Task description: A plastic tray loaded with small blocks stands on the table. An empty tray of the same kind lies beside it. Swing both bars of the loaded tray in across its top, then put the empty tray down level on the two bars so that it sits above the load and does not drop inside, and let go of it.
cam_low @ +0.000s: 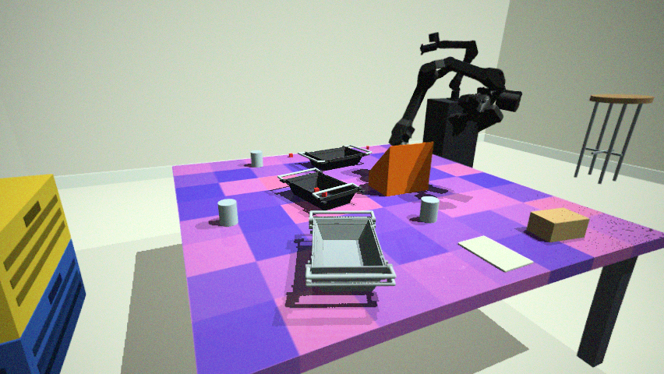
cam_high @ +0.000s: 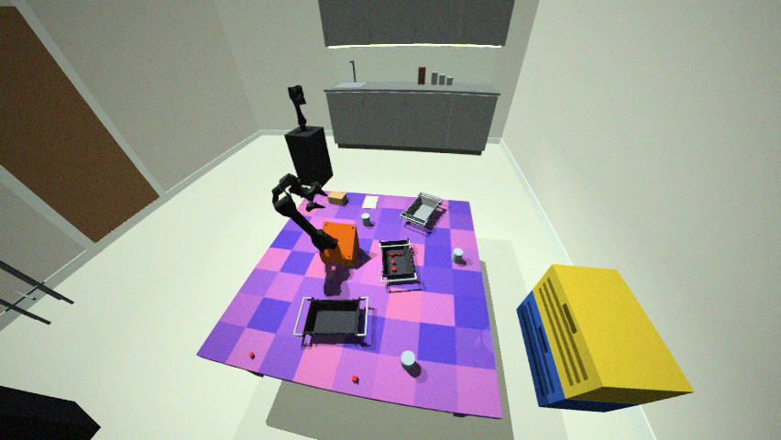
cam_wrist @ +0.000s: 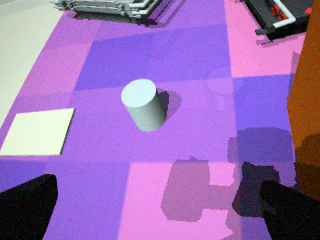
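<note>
Right now my gripper tip is 48 cm short of the red block, 23 cm above it and 19 cm to the left of it. The rest, counted from my gripper tip: black tray: 55 cm to the right, 29 cm ahead, 20 cm below; tan box: 30 cm to the left, 21 cm below, 13 cm behind; white card: 36 cm to the left, 24 cm below, 12 cm ahead.
</note>
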